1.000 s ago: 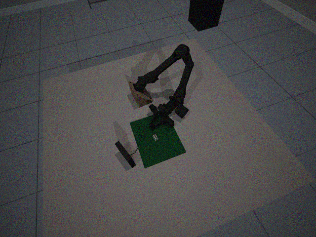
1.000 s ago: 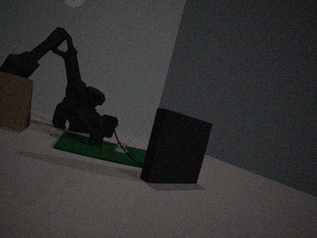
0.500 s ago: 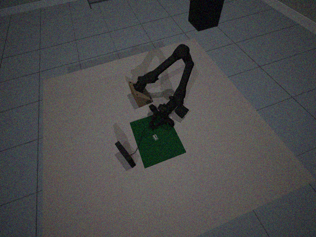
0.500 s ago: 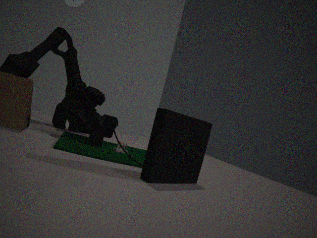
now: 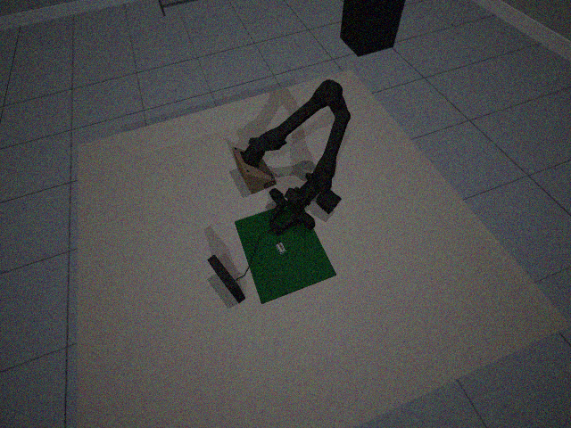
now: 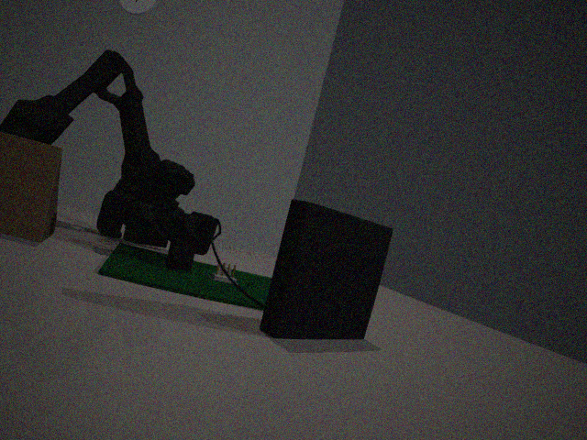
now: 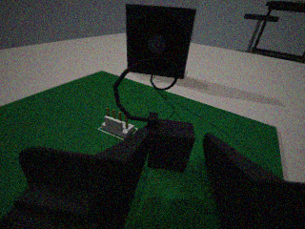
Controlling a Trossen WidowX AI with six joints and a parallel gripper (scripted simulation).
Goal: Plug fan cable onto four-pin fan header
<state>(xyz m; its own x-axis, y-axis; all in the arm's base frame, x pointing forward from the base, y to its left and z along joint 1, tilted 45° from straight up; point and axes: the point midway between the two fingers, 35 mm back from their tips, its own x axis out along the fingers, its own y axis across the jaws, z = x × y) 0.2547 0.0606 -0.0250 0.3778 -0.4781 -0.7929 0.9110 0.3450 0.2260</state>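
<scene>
Now: the black plug 1 cm below my gripper tip. Round my gripper tip: green board 6 cm ahead, 5 cm below; white four-pin fan header 7 cm ahead, 3 cm below; black fan 18 cm to the right, 12 cm ahead, 2 cm above.
</scene>
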